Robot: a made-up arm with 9 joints. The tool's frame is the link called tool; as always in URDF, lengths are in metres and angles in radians. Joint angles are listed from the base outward.
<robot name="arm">
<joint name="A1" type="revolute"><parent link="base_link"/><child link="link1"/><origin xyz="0.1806 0.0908 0.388" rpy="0 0 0"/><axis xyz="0 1 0"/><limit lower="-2.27" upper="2.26"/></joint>
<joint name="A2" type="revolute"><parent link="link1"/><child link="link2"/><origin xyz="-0.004 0.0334 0.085" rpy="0 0 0"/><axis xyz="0.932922 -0.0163 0.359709"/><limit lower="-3.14" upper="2.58"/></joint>
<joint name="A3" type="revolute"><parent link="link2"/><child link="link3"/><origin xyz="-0.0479 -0.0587 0.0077" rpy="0 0 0"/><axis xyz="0.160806 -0.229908 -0.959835"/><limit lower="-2.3" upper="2.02"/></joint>
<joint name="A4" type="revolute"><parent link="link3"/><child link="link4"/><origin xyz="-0.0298 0.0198 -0.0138" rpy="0 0 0"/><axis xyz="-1 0 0"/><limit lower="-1.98" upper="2.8"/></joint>
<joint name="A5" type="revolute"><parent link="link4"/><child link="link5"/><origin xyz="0.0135 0.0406 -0.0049" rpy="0 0 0"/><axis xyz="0 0 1"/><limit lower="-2.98" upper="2.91"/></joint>
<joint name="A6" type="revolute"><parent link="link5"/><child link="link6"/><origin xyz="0.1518 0.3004 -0.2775" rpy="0 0 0"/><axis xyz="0 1 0"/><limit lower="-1.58" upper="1.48"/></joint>
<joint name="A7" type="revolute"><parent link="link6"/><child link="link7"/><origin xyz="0.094 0.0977 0.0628" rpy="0 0 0"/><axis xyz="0.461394 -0.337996 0.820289"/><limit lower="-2.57" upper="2.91"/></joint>
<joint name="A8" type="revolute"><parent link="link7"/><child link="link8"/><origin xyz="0.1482 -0.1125 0.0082" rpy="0 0 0"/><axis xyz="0.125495 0.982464 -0.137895"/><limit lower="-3.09" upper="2.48"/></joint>
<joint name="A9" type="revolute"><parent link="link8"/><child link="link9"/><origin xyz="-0.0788 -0.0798 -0.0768" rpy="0 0 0"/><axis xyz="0.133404 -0.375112 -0.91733"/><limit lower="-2.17" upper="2.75"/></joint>
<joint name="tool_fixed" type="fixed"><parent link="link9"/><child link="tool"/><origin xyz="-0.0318 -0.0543 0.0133" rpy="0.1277 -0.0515 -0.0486"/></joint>
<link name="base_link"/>
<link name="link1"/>
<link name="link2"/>
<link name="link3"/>
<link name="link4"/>
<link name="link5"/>
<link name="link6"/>
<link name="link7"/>
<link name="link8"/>
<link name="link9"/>
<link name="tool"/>
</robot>
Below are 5 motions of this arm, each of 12 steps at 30 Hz.
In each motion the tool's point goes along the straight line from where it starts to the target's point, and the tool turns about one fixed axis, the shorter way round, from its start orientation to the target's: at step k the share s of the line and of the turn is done. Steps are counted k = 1, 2, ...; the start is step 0. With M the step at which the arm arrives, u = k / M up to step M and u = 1 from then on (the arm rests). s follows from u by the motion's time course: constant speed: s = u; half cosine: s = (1 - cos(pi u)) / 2; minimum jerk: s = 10 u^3 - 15 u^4 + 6 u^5.
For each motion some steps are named. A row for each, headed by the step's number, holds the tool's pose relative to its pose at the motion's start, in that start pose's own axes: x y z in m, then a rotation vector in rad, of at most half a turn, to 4 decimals.
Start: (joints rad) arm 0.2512 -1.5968 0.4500 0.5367 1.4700 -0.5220 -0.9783 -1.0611 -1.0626
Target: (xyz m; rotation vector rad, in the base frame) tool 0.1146 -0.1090 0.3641 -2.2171 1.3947 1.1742
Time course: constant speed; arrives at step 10
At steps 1, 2, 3, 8, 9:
1: 0.0061 -0.0010 -0.0064 -0.0036 0.0125 0.0220
2: 0.0122 -0.0020 -0.0129 -0.0072 0.0250 0.0441
3: 0.0183 -0.0030 -0.0193 -0.0109 0.0375 0.0661
8: 0.0489 -0.0079 -0.0516 -0.0289 0.0999 0.1764
9: 0.0550 -0.0089 -0.0580 -0.0326 0.1124 0.1984

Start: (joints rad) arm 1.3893 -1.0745 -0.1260 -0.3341 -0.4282 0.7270 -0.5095 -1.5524 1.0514
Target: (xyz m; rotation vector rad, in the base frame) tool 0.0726 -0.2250 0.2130 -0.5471 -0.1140 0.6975
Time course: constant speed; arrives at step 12
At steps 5, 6, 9, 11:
5: 0.0267 0.0015 -0.0047 0.2043 -0.1180 0.2015
6: 0.0321 0.0018 -0.0057 0.2452 -0.1416 0.2418
9: 0.0481 0.0027 -0.0085 0.3677 -0.2125 0.3626
11: 0.0588 0.0033 -0.0104 0.4495 -0.2597 0.4432

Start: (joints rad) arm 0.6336 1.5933 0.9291 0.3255 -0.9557 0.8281 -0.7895 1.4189 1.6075
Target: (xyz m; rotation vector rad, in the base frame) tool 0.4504 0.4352 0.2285 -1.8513 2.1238 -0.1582
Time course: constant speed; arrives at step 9
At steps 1, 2, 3, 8, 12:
1: -0.0097 0.0078 -0.0381 0.1061 -0.0532 -0.0402
2: -0.0194 0.0155 -0.0762 0.2121 -0.1065 -0.0804
3: -0.0291 0.0233 -0.1143 0.3182 -0.1597 -0.1206
8: -0.0777 0.0620 -0.3048 0.8484 -0.4260 -0.3216
12: -0.0874 0.0698 -0.3429 0.9545 -0.4792 -0.3618

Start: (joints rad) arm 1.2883 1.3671 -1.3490 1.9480 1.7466 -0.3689 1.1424 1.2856 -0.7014
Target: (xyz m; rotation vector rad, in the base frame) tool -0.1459 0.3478 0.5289 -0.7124 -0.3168 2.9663
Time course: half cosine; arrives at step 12
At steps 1, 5, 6, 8, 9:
1: -0.0074 0.0037 0.0007 -0.0067 -0.0129 -0.0159
5: -0.1614 0.0805 0.0157 -0.1463 -0.2804 -0.3461
6: -0.2178 0.1086 0.0212 -0.1973 -0.3782 -0.4669
8: -0.3266 0.1629 0.0318 -0.2960 -0.5674 -0.7004
9: -0.3717 0.1854 0.0362 -0.3369 -0.6457 -0.7971

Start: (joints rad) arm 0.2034 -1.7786 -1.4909 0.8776 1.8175 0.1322 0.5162 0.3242 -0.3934
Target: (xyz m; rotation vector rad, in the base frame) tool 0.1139 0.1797 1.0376 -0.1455 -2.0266 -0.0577
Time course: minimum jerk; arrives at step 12
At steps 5, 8, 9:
5: -0.0171 0.1059 -0.0380 0.1419 0.0183 -0.0176
8: -0.0390 0.2414 -0.0867 0.3235 0.0416 -0.0401
9: -0.0443 0.2739 -0.0983 0.3671 0.0472 -0.0455

